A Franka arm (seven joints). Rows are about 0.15 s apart.
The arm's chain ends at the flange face. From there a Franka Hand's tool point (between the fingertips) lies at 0.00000 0.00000 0.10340 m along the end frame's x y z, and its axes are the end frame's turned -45 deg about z.
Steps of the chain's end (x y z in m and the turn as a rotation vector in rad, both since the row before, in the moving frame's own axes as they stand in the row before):
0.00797 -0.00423 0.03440 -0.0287 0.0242 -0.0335
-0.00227 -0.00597 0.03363 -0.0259 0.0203 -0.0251
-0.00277 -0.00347 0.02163 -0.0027 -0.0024 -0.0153
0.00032 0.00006 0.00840 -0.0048 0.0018 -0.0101
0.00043 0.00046 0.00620 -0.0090 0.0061 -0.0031
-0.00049 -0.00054 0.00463 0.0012 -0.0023 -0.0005
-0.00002 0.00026 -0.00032 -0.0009 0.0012 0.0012
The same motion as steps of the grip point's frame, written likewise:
0.00836 0.00652 0.03433 -0.0374 -0.0032 -0.0335
0.00225 -0.00244 0.03357 -0.0327 -0.0040 -0.0251
0.00012 -0.00439 0.02163 -0.0002 -0.0036 -0.0153
-0.00003 0.00075 0.00840 -0.0047 -0.0021 -0.0101
-0.00023 0.00173 0.00619 -0.0107 -0.0021 -0.0031
-0.00005 -0.00098 0.00463 0.0025 -0.0008 -0.0005
-0.00018 0.00032 -0.00032 -0.0015 0.0002 0.0012

